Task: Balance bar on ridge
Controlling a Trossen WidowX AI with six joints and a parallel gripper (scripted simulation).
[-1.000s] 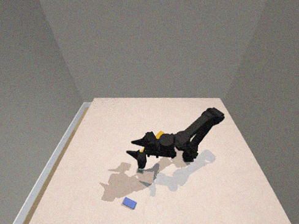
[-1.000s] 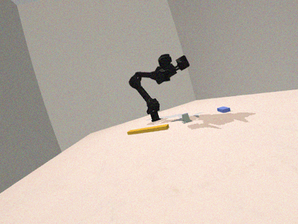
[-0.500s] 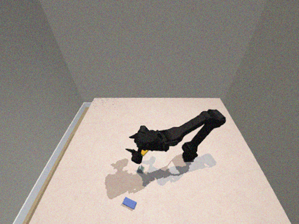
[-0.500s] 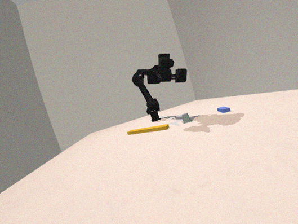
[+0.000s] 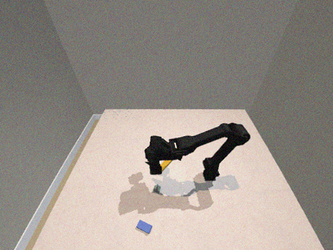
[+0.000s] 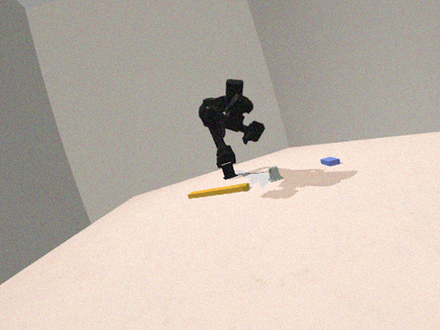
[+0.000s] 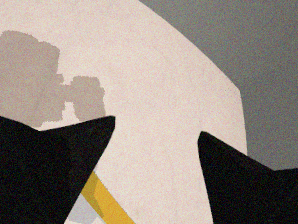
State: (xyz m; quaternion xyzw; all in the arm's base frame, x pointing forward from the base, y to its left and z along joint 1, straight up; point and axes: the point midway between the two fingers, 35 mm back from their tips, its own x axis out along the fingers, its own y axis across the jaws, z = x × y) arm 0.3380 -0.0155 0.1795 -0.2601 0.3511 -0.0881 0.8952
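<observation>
Now: the yellow bar 150 mm below my gripper tip, 130 mm behind it and 80 mm to the right of it. Round my gripper tip: blue block (300 mm to the left, 150 mm below, 10 mm behind).
</observation>
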